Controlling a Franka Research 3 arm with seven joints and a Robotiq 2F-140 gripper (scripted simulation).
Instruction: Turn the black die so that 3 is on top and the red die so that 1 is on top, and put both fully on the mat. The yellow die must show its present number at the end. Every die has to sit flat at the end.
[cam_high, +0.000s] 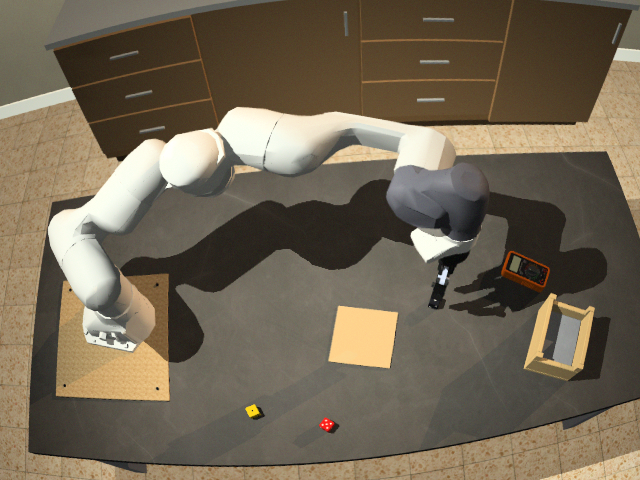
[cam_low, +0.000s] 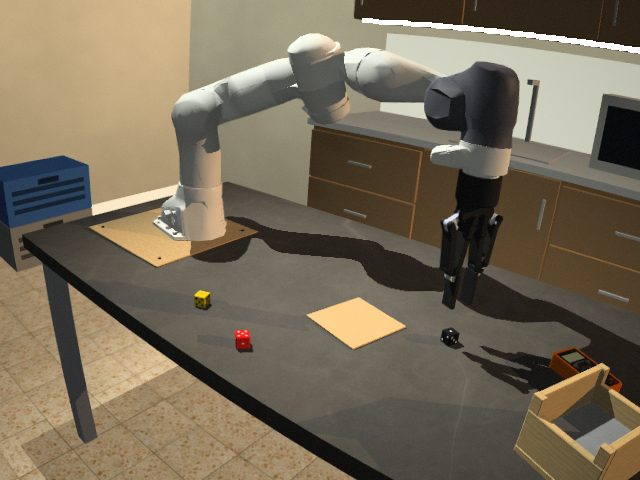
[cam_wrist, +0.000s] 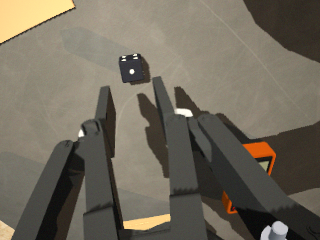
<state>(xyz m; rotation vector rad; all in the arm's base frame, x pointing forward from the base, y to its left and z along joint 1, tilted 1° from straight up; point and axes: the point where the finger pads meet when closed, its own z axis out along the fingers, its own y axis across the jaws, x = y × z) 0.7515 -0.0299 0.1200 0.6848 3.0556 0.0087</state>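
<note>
Right now my hand is 110 mm above the black die. From my hand the other things lie so: wooden box (300 mm ahead, 170 mm to the right, 70 mm below); tan mat (180 mm behind, 60 mm to the right, 120 mm below); orange multimeter (260 mm ahead, 40 mm to the left, 100 mm below).
</note>
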